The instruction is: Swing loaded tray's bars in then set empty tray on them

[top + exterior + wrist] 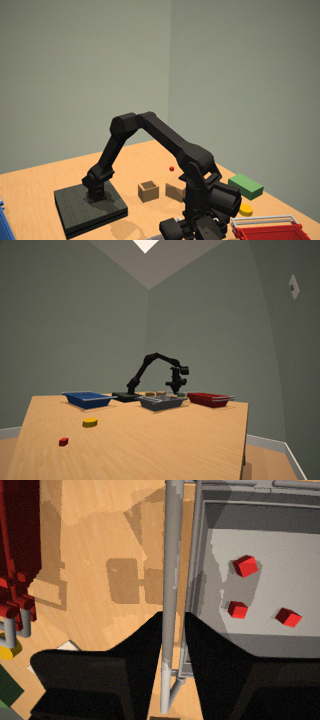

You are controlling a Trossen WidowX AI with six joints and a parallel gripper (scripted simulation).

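Now: gripper tip 320 mm past the blue tray, 540 mm to the left of it and 30 mm above it. Also, from my gripper tip: brown box 350 mm behind, 30 mm to the left, 60 mm below; white sheet 170 mm behind, 220 mm to the left, 70 mm below; brown block 310 mm behind, 160 mm to the left, 40 mm below.
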